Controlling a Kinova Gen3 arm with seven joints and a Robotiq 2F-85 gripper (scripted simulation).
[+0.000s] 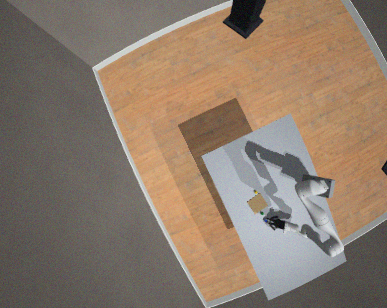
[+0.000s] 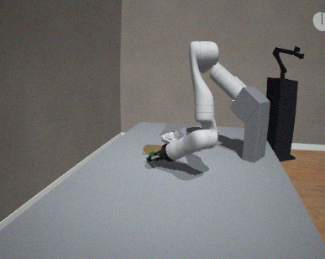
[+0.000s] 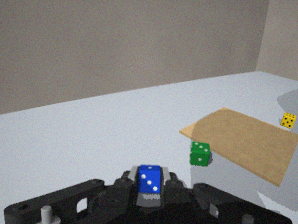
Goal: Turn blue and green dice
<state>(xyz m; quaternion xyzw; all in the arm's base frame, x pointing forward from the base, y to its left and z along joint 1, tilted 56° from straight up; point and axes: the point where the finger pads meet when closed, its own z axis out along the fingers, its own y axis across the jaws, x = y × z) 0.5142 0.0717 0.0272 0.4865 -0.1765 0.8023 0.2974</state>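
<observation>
The blue die is 10 mm to the right of my hand, 10 mm below it and 10 mm ahead of it. The rest, counted from my hand: green die 80 mm to the right, 20 mm behind, 10 mm below; tan mat 170 mm to the right, 50 mm behind, 20 mm below; yellow die 260 mm to the right, 120 mm behind, 10 mm below.
</observation>
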